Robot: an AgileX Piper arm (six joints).
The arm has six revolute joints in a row. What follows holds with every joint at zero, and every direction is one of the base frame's.
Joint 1 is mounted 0.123 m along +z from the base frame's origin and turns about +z.
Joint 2 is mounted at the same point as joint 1 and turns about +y.
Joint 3 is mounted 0.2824 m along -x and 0.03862 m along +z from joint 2 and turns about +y.
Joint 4 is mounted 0.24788 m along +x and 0.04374 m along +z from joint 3 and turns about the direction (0.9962, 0, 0.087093).
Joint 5 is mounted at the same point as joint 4 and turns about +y.
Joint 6 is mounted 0.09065 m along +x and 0.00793 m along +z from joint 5 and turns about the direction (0.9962, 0, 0.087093).
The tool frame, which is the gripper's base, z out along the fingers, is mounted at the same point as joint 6; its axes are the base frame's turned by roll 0, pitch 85.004 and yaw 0 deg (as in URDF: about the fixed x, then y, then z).
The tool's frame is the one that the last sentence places.
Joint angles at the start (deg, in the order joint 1, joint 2, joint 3, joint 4, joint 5, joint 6):
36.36 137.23 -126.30 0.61 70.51 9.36
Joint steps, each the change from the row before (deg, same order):
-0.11 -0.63 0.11 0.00 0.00 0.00
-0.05 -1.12 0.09 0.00 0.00 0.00
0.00 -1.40 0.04 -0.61 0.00 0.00
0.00 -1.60 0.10 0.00 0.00 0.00
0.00 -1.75 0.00 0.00 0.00 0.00
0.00 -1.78 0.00 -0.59 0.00 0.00
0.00 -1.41 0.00 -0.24 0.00 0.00
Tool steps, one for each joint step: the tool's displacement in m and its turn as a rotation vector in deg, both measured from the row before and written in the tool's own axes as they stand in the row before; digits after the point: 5 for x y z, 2 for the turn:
-0.00038 -0.00087 -0.00514 -0.06 -0.52 0.10
-0.00068 -0.00023 -0.00957 -0.16 -1.02 0.04
-0.00106 -0.00062 -0.01227 0.34 -1.44 -0.21
-0.00089 0.00015 -0.01379 -0.24 -1.48 0.00
-0.00122 0.00020 -0.01555 -0.28 -1.73 0.00
-0.00138 -0.00067 -0.01582 0.26 -1.85 -0.19
-0.00110 -0.00031 -0.01253 0.00 -1.43 -0.06

